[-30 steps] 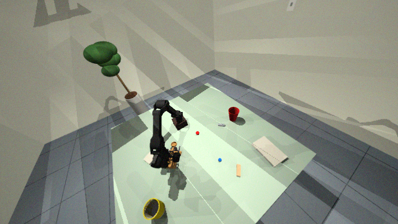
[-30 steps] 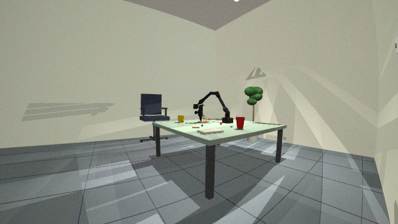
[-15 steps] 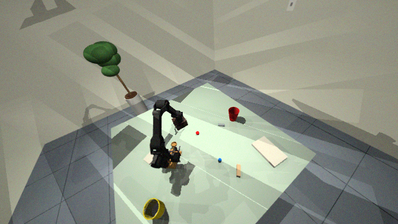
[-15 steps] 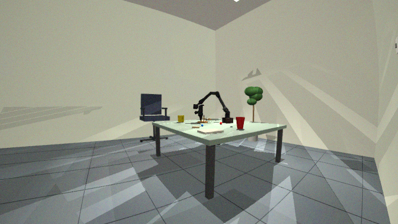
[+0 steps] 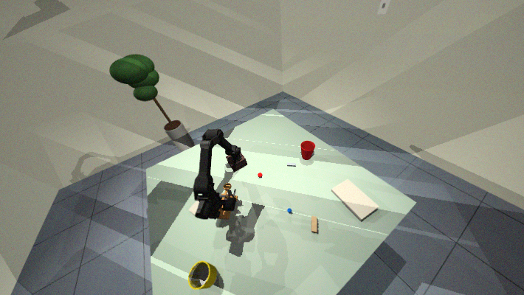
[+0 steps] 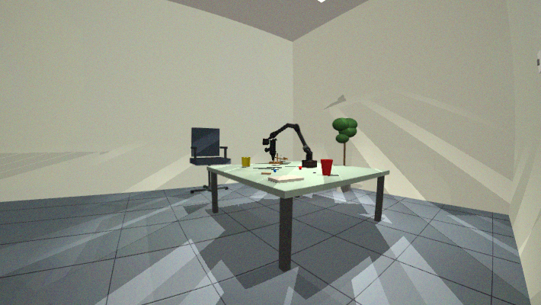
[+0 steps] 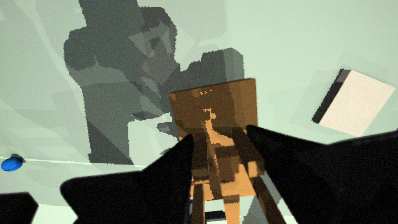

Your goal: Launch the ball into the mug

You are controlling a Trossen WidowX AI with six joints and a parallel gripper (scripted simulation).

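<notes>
The red ball lies 300 mm to the left of my gripper tip, 110 mm behind it and 50 mm below it. Also, from my gripper tip: white card: 140 mm to the right, 130 mm behind, 60 mm below; then yellow mug: 220 mm ahead, 170 mm to the right, 40 mm below; then orange catapult: 60 mm to the left, 50 mm behind, 20 mm above.
</notes>
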